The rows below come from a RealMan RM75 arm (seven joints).
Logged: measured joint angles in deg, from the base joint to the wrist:
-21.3, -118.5, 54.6, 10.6, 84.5, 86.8, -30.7
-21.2, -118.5, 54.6, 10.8, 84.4, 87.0, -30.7
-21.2, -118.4, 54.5, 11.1, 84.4, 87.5, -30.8
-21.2, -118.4, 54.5, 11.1, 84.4, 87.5, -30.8
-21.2, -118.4, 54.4, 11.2, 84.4, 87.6, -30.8
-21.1, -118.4, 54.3, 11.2, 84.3, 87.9, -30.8
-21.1, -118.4, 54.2, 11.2, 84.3, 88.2, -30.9
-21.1, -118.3, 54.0, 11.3, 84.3, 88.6, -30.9
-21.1, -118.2, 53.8, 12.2, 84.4, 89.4, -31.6
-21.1, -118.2, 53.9, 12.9, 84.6, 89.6, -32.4
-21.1, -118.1, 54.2, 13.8, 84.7, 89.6, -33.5
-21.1, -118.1, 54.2, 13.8, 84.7, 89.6, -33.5
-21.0, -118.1, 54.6, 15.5, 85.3, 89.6, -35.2
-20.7, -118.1, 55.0, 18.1, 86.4, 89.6, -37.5
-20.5, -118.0, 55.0, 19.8, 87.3, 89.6, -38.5
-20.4, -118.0, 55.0, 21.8, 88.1, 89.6, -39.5
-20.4, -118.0, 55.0, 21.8, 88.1, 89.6, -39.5
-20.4, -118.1, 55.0, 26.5, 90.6, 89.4, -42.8
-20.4, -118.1, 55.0, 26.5, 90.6, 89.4, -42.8
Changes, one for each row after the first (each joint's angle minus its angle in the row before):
0.1, 0.0, 0.0, 0.2, -0.1, 0.2, 0.0
0.0, 0.1, -0.1, 0.3, 0.0, 0.5, -0.1
0.0, 0.0, 0.0, 0.0, 0.0, 0.0, 0.0
0.0, 0.0, -0.1, 0.1, 0.0, 0.1, 0.0
0.1, 0.0, -0.1, 0.0, -0.1, 0.3, 0.0
0.0, 0.0, -0.1, 0.0, 0.0, 0.3, -0.1
0.0, 0.1, -0.2, 0.1, 0.0, 0.4, 0.0
0.0, 0.1, -0.2, 0.9, 0.1, 0.8, -0.7
0.0, 0.0, 0.1, 0.7, 0.2, 0.2, -0.8
0.0, 0.1, 0.3, 0.9, 0.1, 0.0, -1.1
0.0, 0.0, 0.0, 0.0, 0.0, 0.0, 0.0
0.1, 0.0, 0.4, 1.7, 0.6, 0.0, -1.7
0.3, 0.0, 0.4, 2.6, 1.1, 0.0, -2.3
0.2, 0.1, 0.0, 1.7, 0.9, 0.0, -1.0
0.1, 0.0, 0.0, 2.0, 0.8, 0.0, -1.0
0.0, 0.0, 0.0, 0.0, 0.0, 0.0, 0.0
0.0, -0.1, 0.0, 4.7, 2.5, -0.2, -3.3
0.0, 0.0, 0.0, 0.0, 0.0, 0.0, 0.0

